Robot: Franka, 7 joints.
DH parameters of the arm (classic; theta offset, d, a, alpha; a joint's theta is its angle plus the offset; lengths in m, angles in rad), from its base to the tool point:
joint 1: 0 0.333 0 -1.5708
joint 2: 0 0 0 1.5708
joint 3: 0 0.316 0.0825 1.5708
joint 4: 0 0 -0.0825 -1.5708
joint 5: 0 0.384 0 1.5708
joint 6: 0 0 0.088 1.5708
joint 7: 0 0.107 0 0
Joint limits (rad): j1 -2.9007..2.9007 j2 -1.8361..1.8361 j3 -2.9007..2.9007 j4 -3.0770..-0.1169 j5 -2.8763..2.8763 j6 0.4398..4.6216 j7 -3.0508..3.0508
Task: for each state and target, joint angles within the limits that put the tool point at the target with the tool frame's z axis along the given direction. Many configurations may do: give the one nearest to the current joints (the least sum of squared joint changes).
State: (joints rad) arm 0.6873 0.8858 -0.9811 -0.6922 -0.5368 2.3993 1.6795
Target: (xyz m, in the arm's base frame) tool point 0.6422 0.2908 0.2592 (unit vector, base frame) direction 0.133 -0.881 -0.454
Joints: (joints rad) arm 1.0413 0.9900 -0.7552 -1.3102 -0.4260 1.7281 1.6795
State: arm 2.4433 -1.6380 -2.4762 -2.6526 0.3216 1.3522 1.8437
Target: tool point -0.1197 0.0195 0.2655 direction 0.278 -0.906 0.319
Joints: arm 2.8928 -1.8235 -2.5340 -3.0770 -0.4870 1.1051 1.8437
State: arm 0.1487 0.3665 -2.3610 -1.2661 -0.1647 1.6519 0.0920
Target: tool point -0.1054 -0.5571 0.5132 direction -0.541 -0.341 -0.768
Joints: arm 0.3027 0.1577 -2.0939 -2.0666 -0.5420 2.4155 0.0920
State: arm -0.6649 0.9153 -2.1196 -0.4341 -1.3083 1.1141 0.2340
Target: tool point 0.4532 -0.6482 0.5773 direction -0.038 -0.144 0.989
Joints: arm -0.8804 1.3820 -1.8927 -0.1185 -1.1561 1.8947 0.2340
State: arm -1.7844 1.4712 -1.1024 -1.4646 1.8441 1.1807 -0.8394
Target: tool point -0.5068 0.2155 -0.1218 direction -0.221 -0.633 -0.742
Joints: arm -2.6667 1.8015 -1.0238 -1.6274 2.2672 1.4577 -0.8394
